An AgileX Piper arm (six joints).
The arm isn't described. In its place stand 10 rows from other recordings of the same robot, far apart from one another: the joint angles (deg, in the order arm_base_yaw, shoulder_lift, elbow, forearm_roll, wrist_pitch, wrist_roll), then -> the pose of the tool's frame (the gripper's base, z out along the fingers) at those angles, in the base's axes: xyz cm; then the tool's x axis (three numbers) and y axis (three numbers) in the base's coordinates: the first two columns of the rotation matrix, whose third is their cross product.
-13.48, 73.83, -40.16, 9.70, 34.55, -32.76 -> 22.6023, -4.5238, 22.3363, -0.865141, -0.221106, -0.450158, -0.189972, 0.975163, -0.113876
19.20, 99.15, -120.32, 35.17, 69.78, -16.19 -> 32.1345, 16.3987, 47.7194, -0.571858, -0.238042, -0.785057, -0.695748, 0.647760, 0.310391
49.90, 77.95, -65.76, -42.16, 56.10, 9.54 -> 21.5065, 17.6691, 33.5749, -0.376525, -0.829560, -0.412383, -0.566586, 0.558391, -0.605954
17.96, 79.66, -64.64, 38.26, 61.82, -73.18 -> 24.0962, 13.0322, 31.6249, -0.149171, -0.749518, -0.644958, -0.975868, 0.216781, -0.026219
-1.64, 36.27, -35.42, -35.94, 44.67, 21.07 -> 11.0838, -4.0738, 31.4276, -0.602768, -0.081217, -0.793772, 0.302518, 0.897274, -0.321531
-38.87, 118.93, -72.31, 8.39, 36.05, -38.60 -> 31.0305, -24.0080, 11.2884, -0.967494, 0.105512, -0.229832, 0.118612, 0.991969, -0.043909
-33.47, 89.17, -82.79, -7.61, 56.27, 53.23 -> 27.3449, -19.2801, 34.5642, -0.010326, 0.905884, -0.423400, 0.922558, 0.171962, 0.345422
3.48, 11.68, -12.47, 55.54, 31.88, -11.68 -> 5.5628, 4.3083, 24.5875, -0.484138, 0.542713, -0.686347, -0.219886, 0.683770, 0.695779
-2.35, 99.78, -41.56, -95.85, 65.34, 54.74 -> 27.9628, -9.3815, 18.1690, -0.957502, -0.283812, -0.051390, -0.032006, 0.281623, -0.958991
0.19, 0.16, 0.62, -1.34, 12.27, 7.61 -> 5.6265, -0.0266, 19.0022, -0.139020, 0.109283, -0.984241, 0.016964, 0.994009, 0.107971
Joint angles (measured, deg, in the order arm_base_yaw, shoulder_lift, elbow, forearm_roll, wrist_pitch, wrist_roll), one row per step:
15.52, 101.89, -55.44, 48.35, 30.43, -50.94
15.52, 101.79, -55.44, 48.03, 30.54, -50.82
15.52, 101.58, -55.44, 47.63, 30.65, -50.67
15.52, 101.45, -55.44, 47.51, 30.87, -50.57
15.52, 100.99, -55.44, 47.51, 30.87, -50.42
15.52, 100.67, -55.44, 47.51, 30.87, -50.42
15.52, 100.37, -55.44, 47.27, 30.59, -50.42
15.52, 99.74, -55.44, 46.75, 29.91, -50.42
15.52, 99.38, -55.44, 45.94, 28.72, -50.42
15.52, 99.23, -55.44, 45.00, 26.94, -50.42
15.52, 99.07, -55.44, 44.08, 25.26, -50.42
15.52, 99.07, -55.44, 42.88, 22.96, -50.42
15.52, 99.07, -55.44, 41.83, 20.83, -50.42
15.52, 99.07, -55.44, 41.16, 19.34, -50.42
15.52, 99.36, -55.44, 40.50, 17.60, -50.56
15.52, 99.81, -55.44, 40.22, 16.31, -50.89
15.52, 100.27, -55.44, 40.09, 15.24, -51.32
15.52, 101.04, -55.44, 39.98, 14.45, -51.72
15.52, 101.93, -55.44, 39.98, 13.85, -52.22
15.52, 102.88, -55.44, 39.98, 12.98, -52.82
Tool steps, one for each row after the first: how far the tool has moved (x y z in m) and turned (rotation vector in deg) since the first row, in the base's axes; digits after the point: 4 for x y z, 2 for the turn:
-0.0003, -0.0001, 0.0004, -0.14, -0.02, 0.17
-0.0007, -0.0004, 0.0015, -0.29, -0.14, 0.38
-0.0012, -0.0003, 0.0021, -0.25, -0.07, 0.49
-0.0015, -0.0004, 0.0048, -0.08, -0.45, 0.37
-0.0018, -0.0005, 0.0067, 0.00, -0.76, 0.37
-0.0017, -0.0009, 0.0084, -0.17, -1.31, 0.37
-0.0014, -0.0018, 0.0120, -0.58, -2.56, 0.32
-0.0002, -0.0032, 0.0140, -1.40, -4.00, 0.17
0.0020, -0.0049, 0.0151, -2.51, -5.75, -0.21
0.0040, -0.0066, 0.0163, -3.56, -7.45, -0.54
0.0071, -0.0087, 0.0168, -4.99, -9.56, -1.00
0.0098, -0.0106, 0.0175, -6.25, -11.53, -1.45
0.0118, -0.0119, 0.0181, -7.07, -12.90, -1.79
0.0143, -0.0132, 0.0172, -8.06, -14.26, -2.13
0.0165, -0.0140, 0.0152, -8.82, -15.08, -2.31
0.0183, -0.0147, 0.0130, -9.48, -15.72, -2.39
0.0200, -0.0150, 0.0088, -10.13, -15.82, -2.31
0.0215, -0.0152, 0.0037, -10.75, -15.65, -2.11
0.0234, -0.0156, -0.0017, -11.50, -15.68, -1.96

